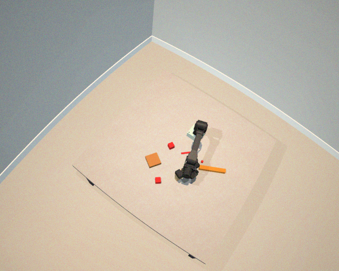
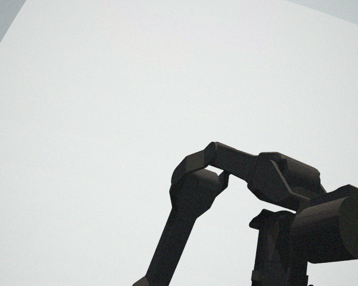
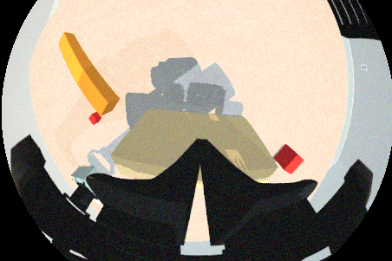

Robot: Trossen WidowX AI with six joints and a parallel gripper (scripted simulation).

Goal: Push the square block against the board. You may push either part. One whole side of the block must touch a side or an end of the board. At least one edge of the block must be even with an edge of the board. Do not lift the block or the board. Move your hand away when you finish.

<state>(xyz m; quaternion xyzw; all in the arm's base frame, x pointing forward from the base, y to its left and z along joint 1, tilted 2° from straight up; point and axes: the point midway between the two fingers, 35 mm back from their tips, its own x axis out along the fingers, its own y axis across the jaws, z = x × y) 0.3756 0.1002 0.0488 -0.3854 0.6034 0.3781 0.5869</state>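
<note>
Now: gripper tip 30 mm above the tan block, 20 mm to the left of it and 10 mm past it. Also, from my gripper tip: orange board (170 mm behind, 160 mm to the left, 70 mm below); dark orange square tile (270 mm to the right, 70 mm below, 20 mm ahead).
</note>
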